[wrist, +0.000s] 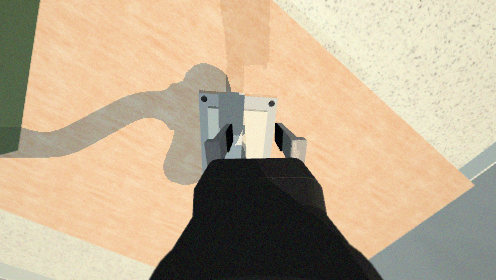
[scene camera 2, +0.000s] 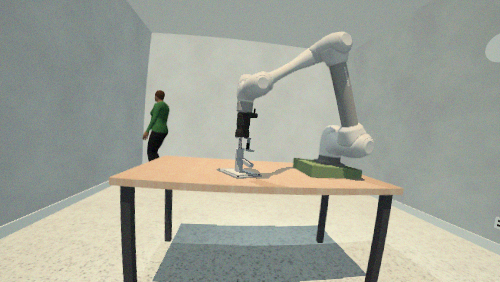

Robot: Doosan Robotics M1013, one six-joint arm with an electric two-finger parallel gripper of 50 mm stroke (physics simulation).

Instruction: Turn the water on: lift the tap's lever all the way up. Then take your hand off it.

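Observation:
The tap is a light grey upright post on a flat pale baseplate, on the wooden table. In the scene view a short grey arm slopes down from the post toward the robot's base; I cannot tell for sure whether it is the lever or the spout. My gripper points straight down, open and empty, with its fingertips at or just above the post's top. In the wrist view the fingers stand wide apart over the baseplate. The black gripper body hides most of the tap there, so the lever's angle is unclear.
The robot's green base block stands on the table, to the right in the scene view. The arm's shadow lies beside the baseplate. A person in a green top stands behind the table at the left.

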